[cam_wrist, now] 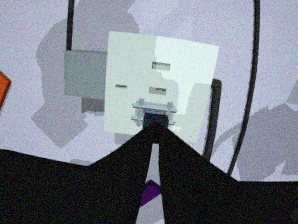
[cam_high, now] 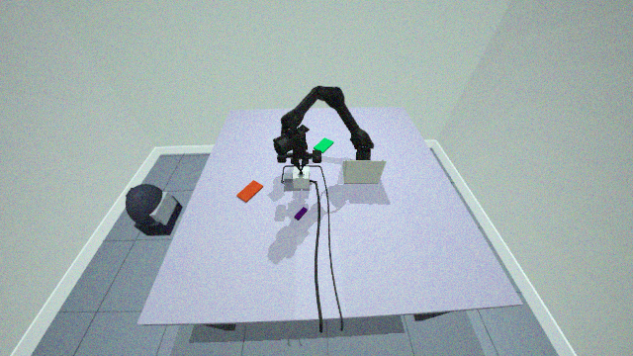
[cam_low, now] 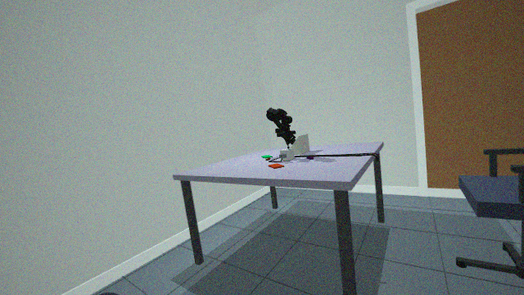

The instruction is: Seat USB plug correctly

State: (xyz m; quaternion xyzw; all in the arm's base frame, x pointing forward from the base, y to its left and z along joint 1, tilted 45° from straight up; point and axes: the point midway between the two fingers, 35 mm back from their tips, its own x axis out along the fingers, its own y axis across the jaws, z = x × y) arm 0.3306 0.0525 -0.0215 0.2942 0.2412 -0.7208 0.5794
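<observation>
My gripper tip is 20 mm above the dark USB plug. From my gripper tip the other things lie so: purple block (170 mm to the left, 110 mm below, 20 mm ahead); socket plate (40 mm below); brown piece (200 mm to the right, 110 mm below, 30 mm behind).
</observation>
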